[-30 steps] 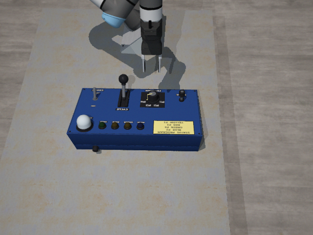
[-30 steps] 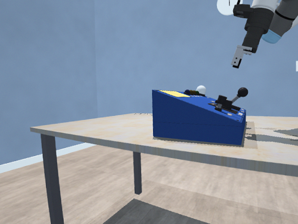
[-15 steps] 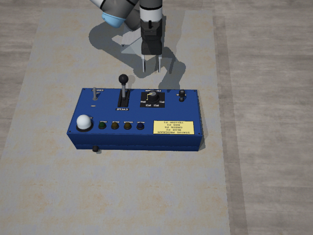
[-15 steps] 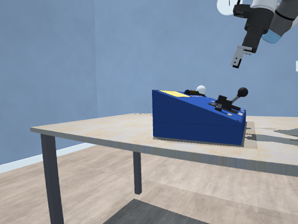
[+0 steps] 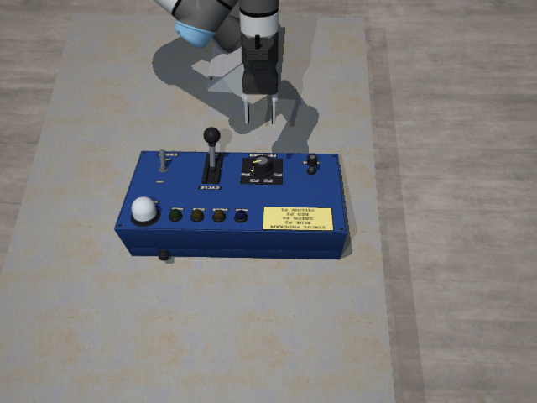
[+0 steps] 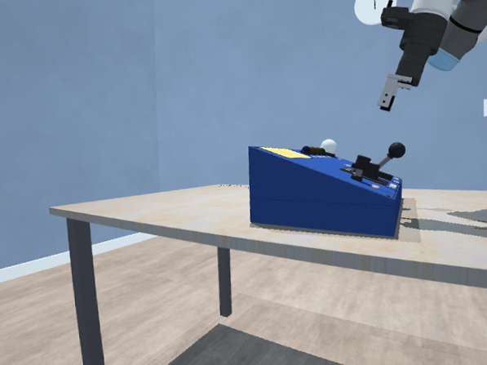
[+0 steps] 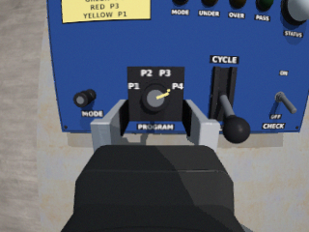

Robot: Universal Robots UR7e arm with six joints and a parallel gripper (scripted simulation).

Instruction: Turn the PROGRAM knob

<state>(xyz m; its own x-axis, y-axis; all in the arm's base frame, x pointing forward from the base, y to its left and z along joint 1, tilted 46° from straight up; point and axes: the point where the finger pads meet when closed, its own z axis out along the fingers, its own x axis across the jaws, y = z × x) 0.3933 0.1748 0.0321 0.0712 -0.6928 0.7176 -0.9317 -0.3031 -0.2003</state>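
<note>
My hand is 40 mm short of the black program knob, 10 mm to the left of it and 140 mm above it. Also, from my hand: ball-topped lever: 20 mm ahead, 120 mm to the right, 130 mm below; then blue console: 70 mm ahead, 50 mm to the right, 170 mm below; then mode knob: 30 mm ahead, 120 mm to the left, 140 mm below.
</note>
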